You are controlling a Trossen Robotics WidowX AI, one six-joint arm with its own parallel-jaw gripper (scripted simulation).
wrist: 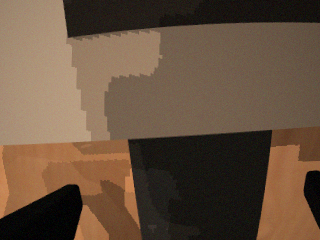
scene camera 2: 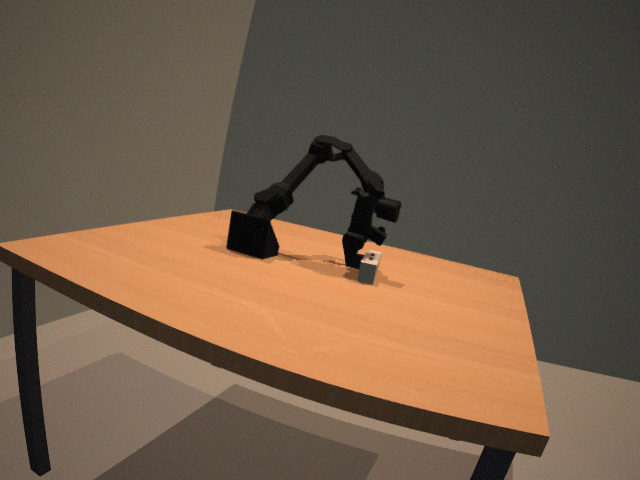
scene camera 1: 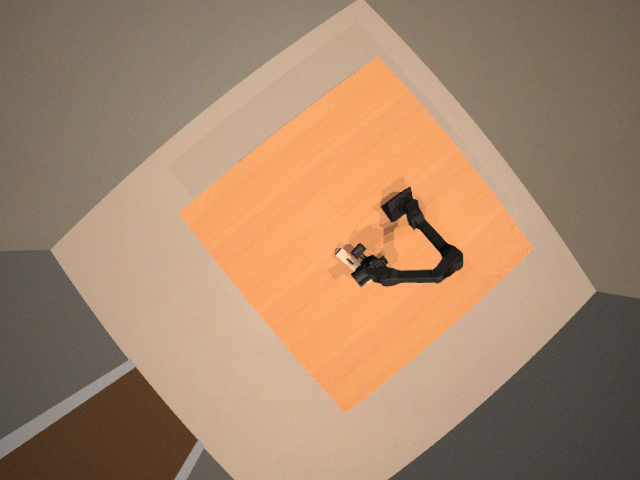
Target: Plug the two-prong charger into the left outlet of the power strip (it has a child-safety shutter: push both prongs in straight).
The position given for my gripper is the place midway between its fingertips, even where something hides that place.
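I see my gripper (scene camera 2: 349,263), and the wrist view shows my gripper (wrist: 193,191) too. My gripper is open and holds nothing. There is also a charger (wrist: 216,179).
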